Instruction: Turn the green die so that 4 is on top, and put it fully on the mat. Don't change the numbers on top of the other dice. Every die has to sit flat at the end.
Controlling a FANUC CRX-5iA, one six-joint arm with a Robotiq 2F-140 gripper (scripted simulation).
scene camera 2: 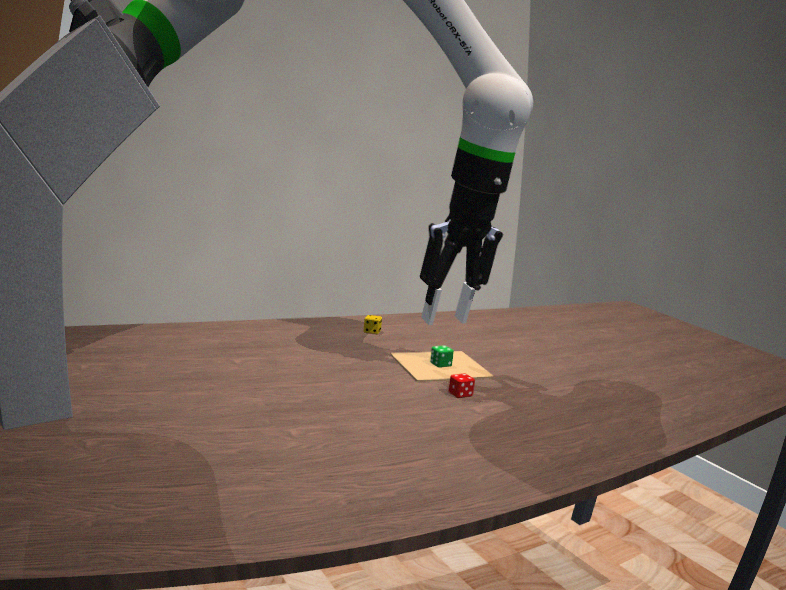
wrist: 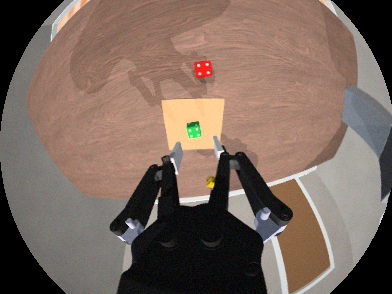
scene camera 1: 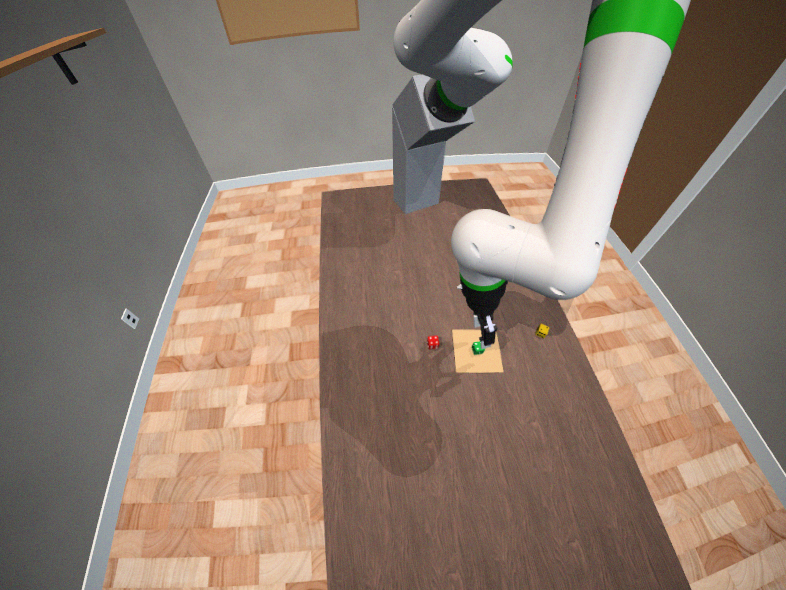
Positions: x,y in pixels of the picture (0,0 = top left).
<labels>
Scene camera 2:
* my gripper: 443,320
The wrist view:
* my gripper: 197,145
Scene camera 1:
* my gripper: 482,335
</labels>
